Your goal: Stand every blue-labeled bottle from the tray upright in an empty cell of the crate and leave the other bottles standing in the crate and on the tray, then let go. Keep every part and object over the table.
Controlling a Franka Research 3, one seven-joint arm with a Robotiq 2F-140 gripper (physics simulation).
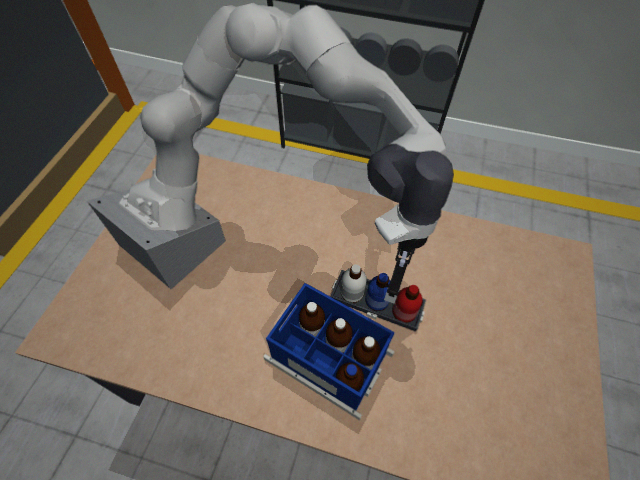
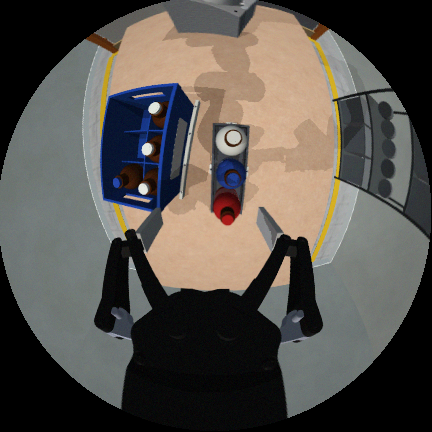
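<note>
The blue bottle [image 1: 377, 295] [image 2: 229, 173] stands upright in the middle of the dark tray [image 1: 413, 324] [image 2: 217, 128], between the white bottle [image 1: 353, 286] [image 2: 230, 142] and the red bottle [image 1: 407, 305] [image 2: 227, 204]. The blue crate [image 1: 280, 355] [image 2: 183, 106] holds three white-capped brown bottles in its back row, nearest the tray, and a blue-capped brown bottle [image 1: 351, 379] [image 2: 131, 177] in the front right cell. The front left and front middle cells are empty. My gripper [image 1: 395, 289] [image 2: 208, 215] is open and empty, beside the tray on its far side; its exact height is unclear.
A pale rail [image 1: 312, 386] [image 2: 190, 150] runs along the crate's outer long side. The grey robot base [image 1: 175, 258] [image 2: 210, 22] stands at the table's left end. A dark shelf rack [image 1: 279, 113] stands on the floor behind the table [image 1: 491, 361].
</note>
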